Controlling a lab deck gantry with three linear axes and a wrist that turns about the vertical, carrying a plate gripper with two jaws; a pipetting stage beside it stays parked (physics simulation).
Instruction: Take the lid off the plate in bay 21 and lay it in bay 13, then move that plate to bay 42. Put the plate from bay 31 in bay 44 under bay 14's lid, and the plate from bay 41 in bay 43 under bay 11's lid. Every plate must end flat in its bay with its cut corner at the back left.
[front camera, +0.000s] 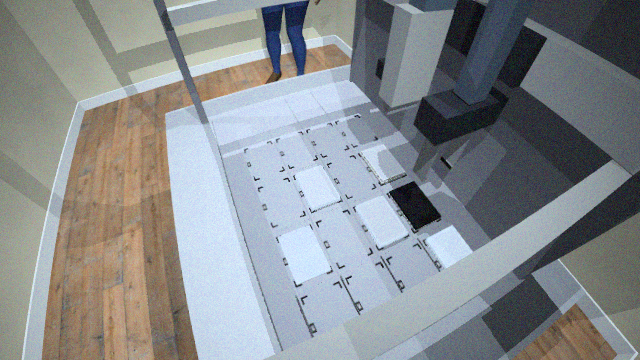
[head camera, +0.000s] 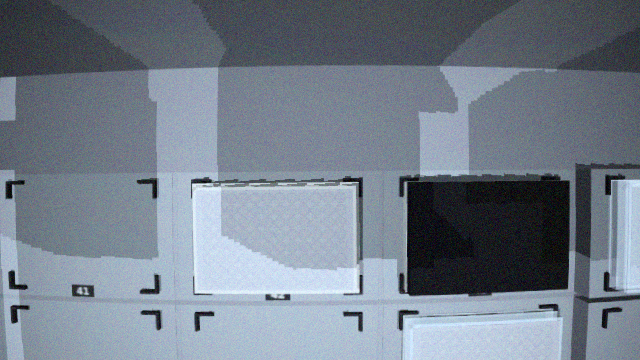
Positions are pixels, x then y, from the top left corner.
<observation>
gripper: front camera 432, 169; not seen in the head camera view (out of frame)
pale lid: front camera 305, 258; not seen in the head camera view (out of frame)
</observation>
